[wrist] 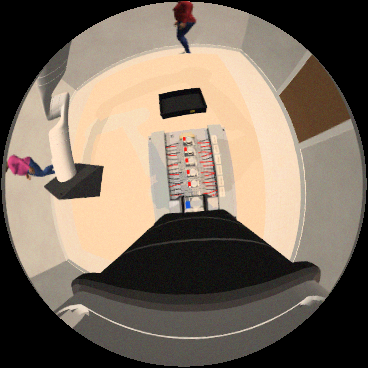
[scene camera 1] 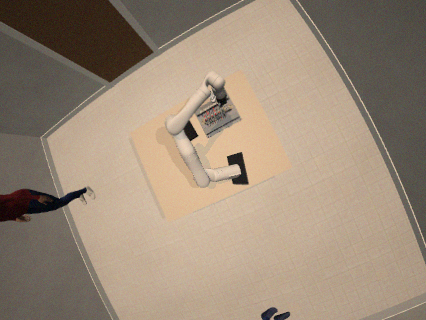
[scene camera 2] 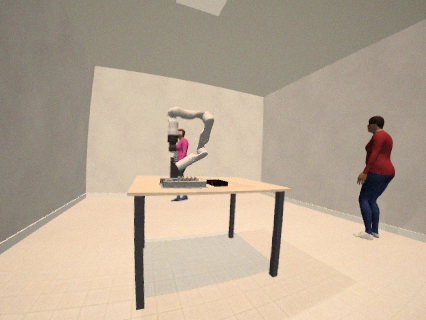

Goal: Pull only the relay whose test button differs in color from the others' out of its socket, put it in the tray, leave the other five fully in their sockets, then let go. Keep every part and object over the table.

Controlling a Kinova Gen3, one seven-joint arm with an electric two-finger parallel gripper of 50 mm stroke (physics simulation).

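Places are measured from the arm's base along level axes (x back, y left, z down), in centimetres.
Pixels of known places: gripper, fingertip midpoint: [wrist: 193,200] [scene camera 1: 220,104] [scene camera 2: 175,160]; arm's base, origin of the base link: [wrist: 67,175] [scene camera 1: 237,170] [scene camera 2: 177,167].
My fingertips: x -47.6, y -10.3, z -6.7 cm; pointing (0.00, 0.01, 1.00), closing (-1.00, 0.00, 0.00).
For each thing: its top centre in the pictures, then the offset to it from my fingertips. Level surfaces: height alone.
- relay with the blue test button, middle of its top: [wrist: 193,204] dx +0.0, dy -0.1, dz -2.6 cm
- black tray, middle of its top: [wrist: 180,98] [scene camera 2: 217,180] [scene camera 1: 187,130] dx +0.8, dy +33.6, dz +14.5 cm
- table, its level: dz +18.0 cm
My gripper [scene camera 1: 222,101] [scene camera 2: 173,148] [wrist: 193,200] is shut on the relay with the blue test button [wrist: 188,204], at the bottom of the socket row in the wrist view. It holds that relay upright, above the socket panel [scene camera 2: 185,184] [wrist: 158,165] and clear of it. The other relays, such as one with a red button [wrist: 191,172] and another red-button one [wrist: 189,151], stand in a row in their sockets. The black tray [scene camera 1: 190,131] [scene camera 2: 218,183] [wrist: 180,114] lies beyond the far end of the row. The emptied socket is hidden beneath the gripper.
Red and black wires [wrist: 207,172] run along both sides of the relay row. White labels [wrist: 220,172] line the panel's right side in the wrist view. The arm's black base [scene camera 1: 243,178] [wrist: 80,184] stands on the table [scene camera 1: 267,150]. Two people stand beyond the table.
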